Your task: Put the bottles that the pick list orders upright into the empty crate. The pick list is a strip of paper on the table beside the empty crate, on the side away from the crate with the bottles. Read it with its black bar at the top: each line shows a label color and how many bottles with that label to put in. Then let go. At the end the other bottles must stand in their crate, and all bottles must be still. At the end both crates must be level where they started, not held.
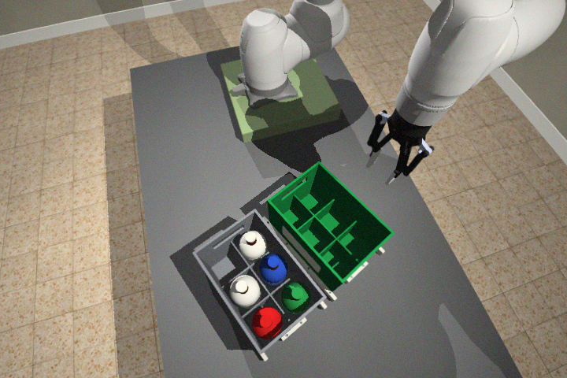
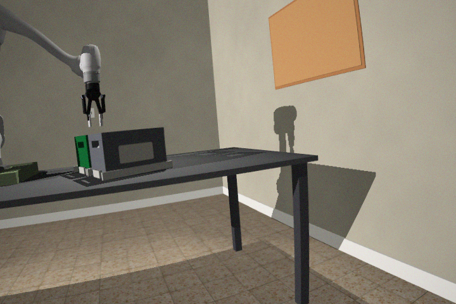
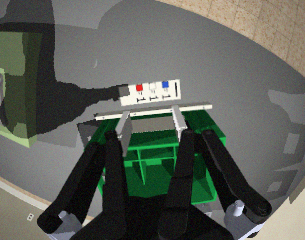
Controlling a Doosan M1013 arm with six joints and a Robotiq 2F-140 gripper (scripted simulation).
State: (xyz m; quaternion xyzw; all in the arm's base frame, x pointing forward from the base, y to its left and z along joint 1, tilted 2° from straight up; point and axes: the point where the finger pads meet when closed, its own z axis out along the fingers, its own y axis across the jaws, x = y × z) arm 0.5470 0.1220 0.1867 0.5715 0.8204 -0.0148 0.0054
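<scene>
My gripper is now 100 mm short of the blue bottle, 330 mm to the left of it and 160 mm above it. Also, from my hand: green bottle: 190 mm ahead, 300 mm to the right, 160 mm below; then grey crate: 120 mm ahead, 370 mm to the right, 170 mm below; then green crate: 50 mm ahead, 160 mm to the right, 170 mm below.
</scene>
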